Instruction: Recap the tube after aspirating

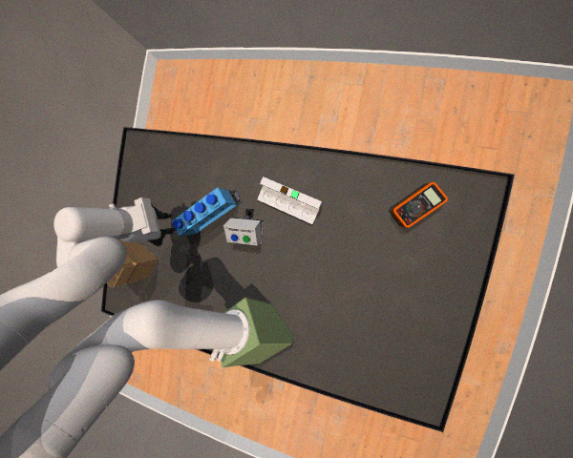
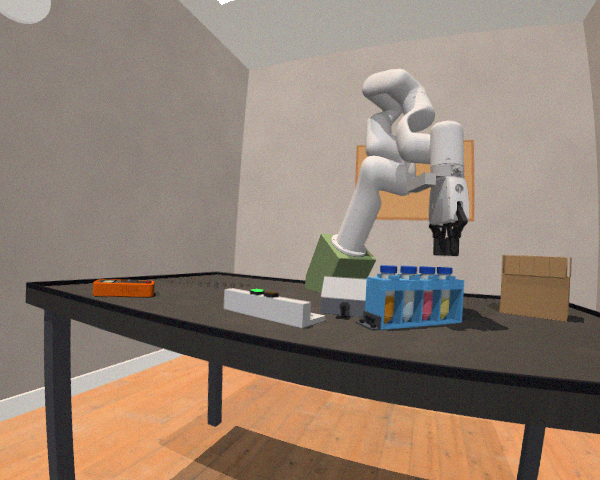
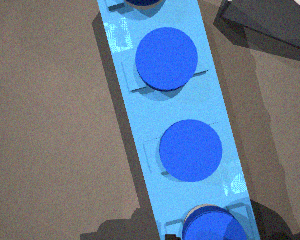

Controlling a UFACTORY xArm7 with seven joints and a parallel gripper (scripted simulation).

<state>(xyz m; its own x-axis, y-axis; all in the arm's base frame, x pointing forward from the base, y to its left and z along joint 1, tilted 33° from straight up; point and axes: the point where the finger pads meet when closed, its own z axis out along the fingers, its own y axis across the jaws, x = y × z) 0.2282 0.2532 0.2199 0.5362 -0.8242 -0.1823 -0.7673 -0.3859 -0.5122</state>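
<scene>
The tube neck is 120 mm ahead of my hand, 100 mm to the right of it and 50 mm below it. The rest, counted from my hand: blue cycle key 200 mm to the right, 100 mm below, 10 mm ahead; then blue cap 120 mm ahead, 100 mm to the right, 50 mm below; then key housing 220 mm to the right, 110 mm below, 30 mm ahead.
</scene>
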